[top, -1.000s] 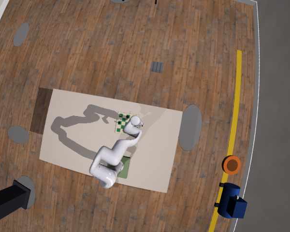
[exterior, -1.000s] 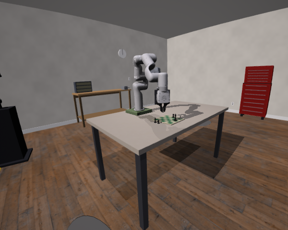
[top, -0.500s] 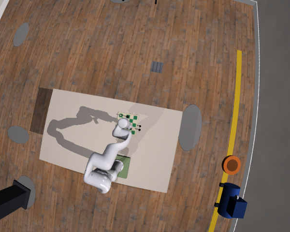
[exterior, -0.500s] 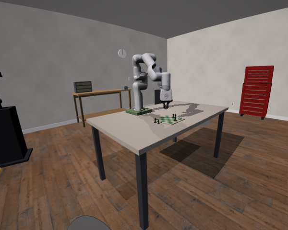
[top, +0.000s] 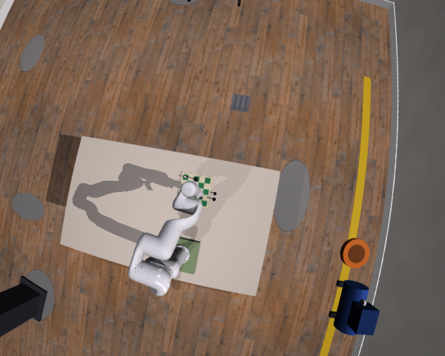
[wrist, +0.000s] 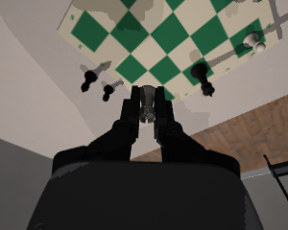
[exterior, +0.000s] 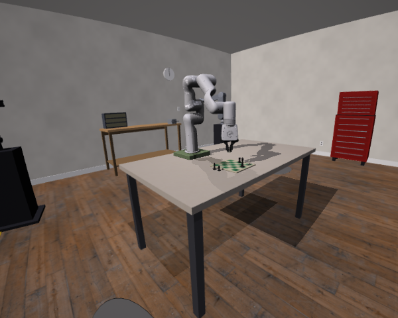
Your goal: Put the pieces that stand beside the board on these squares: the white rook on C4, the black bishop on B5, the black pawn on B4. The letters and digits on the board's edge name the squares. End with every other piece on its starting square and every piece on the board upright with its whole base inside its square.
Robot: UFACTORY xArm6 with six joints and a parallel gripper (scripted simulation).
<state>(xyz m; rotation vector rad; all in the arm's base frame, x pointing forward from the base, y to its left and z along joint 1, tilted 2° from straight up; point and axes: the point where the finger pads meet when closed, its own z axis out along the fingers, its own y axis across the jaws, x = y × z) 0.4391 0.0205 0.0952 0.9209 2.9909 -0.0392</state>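
Now: hand 10 mm past the chessboard, 40 mm to the right of it and 120 mm above it. Also, from my hand: white rook (10 mm below).
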